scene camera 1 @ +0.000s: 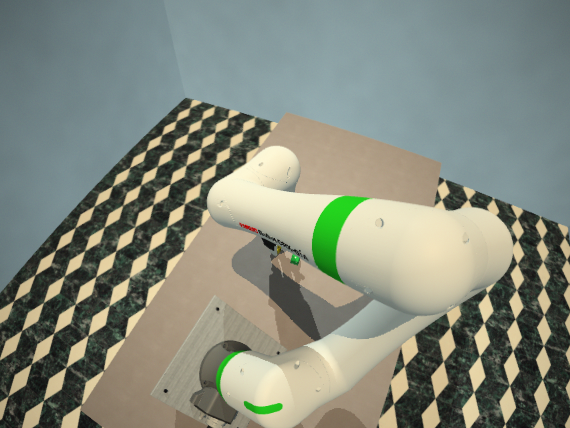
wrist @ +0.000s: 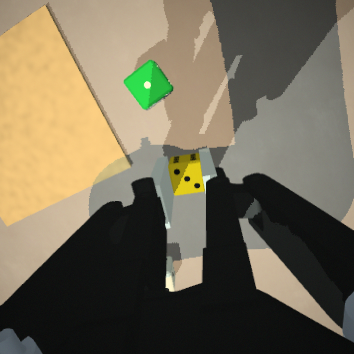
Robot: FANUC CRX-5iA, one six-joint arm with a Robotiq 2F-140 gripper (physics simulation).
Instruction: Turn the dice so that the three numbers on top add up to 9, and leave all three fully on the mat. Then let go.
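Frame: origin at the arm's base, x right, y up, z back, level; millimetres.
Seen in the pictures: gripper, fingertip midpoint: (scene camera 1: pixel 276 249) (wrist: pixel 185 168); arm's base at its link origin: (scene camera 1: pixel 228 370).
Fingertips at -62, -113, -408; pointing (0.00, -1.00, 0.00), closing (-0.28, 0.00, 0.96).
Offsets run from my fingertips to a thing's top centre, as dx, dy, dz. Level surfaces: height alone.
My gripper (wrist: pixel 185 168) is shut on the yellow die @(-3, +15, -1) (scene camera 1: pixel 279 249) (wrist: pixel 187 181), with one pale pad on each side of it. In the wrist view, three black pips show on the die's large face and more pips on the narrow face above. The green die @(+69, +15, +7) (scene camera 1: pixel 295 259) (wrist: pixel 147 85) lies apart, off the mat, with one white pip on the face toward the wrist camera. Part of the white die @(-79, +15, -70) (wrist: pixel 170 280) shows low between the fingers; its pips cannot be read. The orange-yellow mat @(+95, -6, -106) (wrist: pixel 50 110) is at the left in the wrist view, and no die is seen on it.
The arm (scene camera 1: pixel 280 207) covers much of the table @(dy -10) (scene camera 1: pixel 350 160) in the scene view and hides most of the gripper; the mat does not show there. The metal base plate (scene camera 1: pixel 192 345) is at the lower left. Arm shadows fall around the dice.
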